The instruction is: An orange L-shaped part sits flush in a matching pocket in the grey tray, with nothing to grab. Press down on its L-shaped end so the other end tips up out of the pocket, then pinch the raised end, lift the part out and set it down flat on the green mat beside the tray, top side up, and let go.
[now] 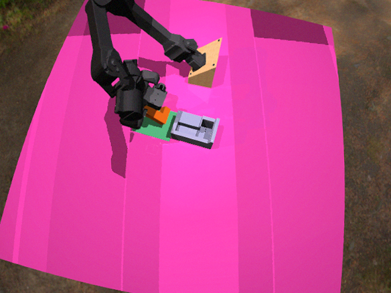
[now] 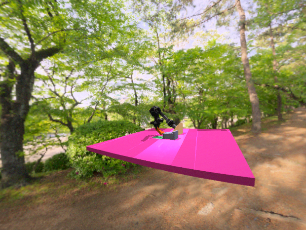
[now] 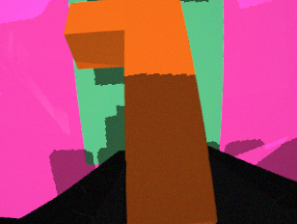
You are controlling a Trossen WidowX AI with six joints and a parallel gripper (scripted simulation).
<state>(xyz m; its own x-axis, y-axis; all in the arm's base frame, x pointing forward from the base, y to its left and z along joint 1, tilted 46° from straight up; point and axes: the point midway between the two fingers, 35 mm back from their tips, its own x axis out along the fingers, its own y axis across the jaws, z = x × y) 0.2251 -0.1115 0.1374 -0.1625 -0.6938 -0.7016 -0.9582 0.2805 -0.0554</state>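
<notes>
Right now my gripper tip is 1 cm past the orange L-shaped part, 4 cm to the right of it and 3 cm above it. Also, from my gripper tip: green mat 2 cm to the left, 11 cm below.
</notes>
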